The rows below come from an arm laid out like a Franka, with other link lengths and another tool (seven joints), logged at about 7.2 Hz.
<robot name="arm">
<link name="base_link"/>
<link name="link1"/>
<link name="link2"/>
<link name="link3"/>
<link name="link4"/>
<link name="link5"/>
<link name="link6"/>
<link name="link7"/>
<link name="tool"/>
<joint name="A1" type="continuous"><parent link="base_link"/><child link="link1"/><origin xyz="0 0 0.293" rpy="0 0 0"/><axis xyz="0 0 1"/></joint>
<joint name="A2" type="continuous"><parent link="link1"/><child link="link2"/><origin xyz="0 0 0" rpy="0 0 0"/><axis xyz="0 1 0"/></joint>
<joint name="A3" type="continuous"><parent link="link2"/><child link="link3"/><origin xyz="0 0 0.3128" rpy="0 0 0"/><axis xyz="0 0 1"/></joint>
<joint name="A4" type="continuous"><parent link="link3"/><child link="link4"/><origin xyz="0.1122 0 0" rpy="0 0 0"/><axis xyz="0 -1 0"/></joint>
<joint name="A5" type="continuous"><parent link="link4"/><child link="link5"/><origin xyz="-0.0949 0 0.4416" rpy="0 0 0"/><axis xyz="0 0 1"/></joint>
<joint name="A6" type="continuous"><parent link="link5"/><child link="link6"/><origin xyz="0 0 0" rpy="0 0 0"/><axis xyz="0 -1 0"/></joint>
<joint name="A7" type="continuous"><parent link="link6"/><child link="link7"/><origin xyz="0.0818 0 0" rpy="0 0 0"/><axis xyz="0 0 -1"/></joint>
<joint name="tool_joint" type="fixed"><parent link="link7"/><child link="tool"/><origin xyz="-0.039 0.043 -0.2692" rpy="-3.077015 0 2.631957"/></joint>
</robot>
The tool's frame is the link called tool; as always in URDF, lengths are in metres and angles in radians. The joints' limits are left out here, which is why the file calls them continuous.
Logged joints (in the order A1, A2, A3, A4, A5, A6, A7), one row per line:
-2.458, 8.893, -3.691, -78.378, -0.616, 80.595, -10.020
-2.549, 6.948, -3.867, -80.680, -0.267, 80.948, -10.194
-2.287, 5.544, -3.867, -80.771, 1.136, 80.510, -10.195
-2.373, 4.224, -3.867, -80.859, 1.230, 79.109, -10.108
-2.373, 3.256, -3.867, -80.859, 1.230, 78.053, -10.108
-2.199, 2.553, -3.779, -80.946, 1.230, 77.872, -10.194
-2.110, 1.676, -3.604, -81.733, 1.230, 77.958, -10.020
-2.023, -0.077, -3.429, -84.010, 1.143, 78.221, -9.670
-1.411, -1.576, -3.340, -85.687, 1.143, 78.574, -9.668
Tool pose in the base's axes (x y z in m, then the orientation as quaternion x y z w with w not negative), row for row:
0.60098, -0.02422, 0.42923, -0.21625, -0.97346, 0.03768, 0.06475
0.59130, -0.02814, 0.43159, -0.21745, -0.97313, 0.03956, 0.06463
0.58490, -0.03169, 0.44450, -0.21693, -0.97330, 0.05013, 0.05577
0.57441, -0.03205, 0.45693, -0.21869, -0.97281, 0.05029, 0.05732
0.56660, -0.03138, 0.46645, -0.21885, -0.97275, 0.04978, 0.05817
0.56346, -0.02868, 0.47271, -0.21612, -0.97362, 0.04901, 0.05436
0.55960, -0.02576, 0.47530, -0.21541, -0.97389, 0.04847, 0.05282
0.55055, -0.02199, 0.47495, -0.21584, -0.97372, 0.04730, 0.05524
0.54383, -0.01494, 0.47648, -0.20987, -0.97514, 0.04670, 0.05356
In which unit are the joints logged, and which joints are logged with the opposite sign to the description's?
The joints are logged in degrees. Opposite sign: A5.
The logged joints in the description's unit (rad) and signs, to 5 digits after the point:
-0.04290, 0.15521, -0.06442, -1.36795, 0.01075, 1.40665, -0.17488
-0.04449, 0.12127, -0.06749, -1.40813, 0.00466, 1.41281, -0.17792
-0.03992, 0.09676, -0.06749, -1.40972, -0.01983, 1.40516, -0.17794
-0.04142, 0.07372, -0.06749, -1.41126, -0.02147, 1.38071, -0.17642
-0.04142, 0.05683, -0.06749, -1.41126, -0.02147, 1.36228, -0.17642
-0.03838, 0.04456, -0.06596, -1.41277, -0.02147, 1.35912, -0.17792
-0.03683, 0.02925, -0.06290, -1.42651, -0.02147, 1.36062, -0.17488
-0.03531, -0.00134, -0.05985, -1.46625, -0.01995, 1.36521, -0.16877
-0.02463, -0.02751, -0.05829, -1.49552, -0.01995, 1.37138, -0.16874

